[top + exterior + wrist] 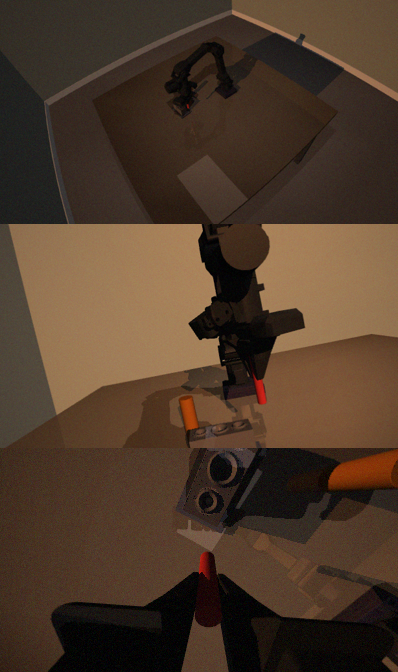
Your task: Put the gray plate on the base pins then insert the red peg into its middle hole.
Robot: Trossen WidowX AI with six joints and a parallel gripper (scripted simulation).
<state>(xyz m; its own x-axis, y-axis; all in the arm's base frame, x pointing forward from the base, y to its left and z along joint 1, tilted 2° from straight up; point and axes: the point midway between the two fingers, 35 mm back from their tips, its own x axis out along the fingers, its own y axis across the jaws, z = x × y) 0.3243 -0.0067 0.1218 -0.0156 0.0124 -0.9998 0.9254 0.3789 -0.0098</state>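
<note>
The gray plate is 80 mm to the right of my gripper tip, 70 mm below it and 20 mm ahead of it. Also, from my gripper tip: orange cylinder (130 mm to the right, 100 mm behind, 80 mm below); then red peg (right at my gripper tip); then base (110 mm below, 80 mm to the right, 20 mm ahead).
</note>
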